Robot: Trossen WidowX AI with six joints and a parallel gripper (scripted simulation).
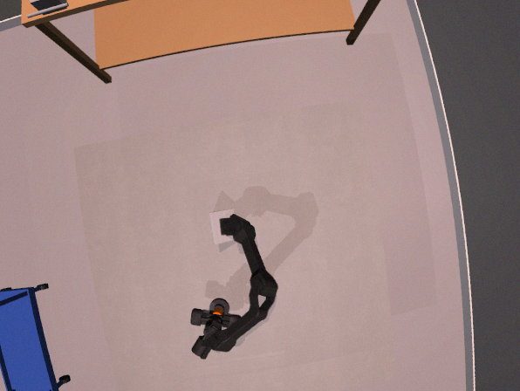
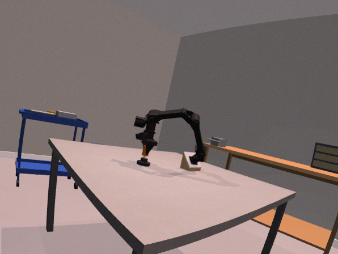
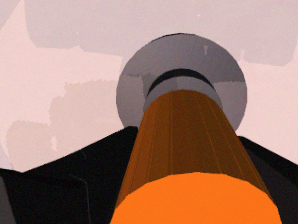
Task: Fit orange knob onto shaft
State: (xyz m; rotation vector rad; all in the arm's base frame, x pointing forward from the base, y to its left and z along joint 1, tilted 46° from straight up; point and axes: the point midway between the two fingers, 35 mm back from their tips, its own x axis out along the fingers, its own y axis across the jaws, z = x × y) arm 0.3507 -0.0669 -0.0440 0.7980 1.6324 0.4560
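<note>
Right now the orange knob is 30 mm above my gripper tip. The rest, counted from my gripper tip: round dark pedestal: 40 mm below.
</note>
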